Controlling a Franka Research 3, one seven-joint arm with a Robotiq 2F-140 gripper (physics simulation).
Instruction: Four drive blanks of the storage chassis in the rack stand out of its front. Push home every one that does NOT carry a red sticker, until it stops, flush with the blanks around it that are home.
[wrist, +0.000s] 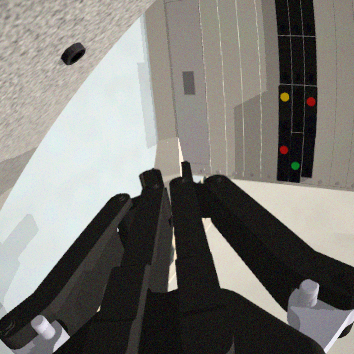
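The gripper (171, 154), 220 mm from the lens. Grey rack (232, 87), 700 mm from the lens.
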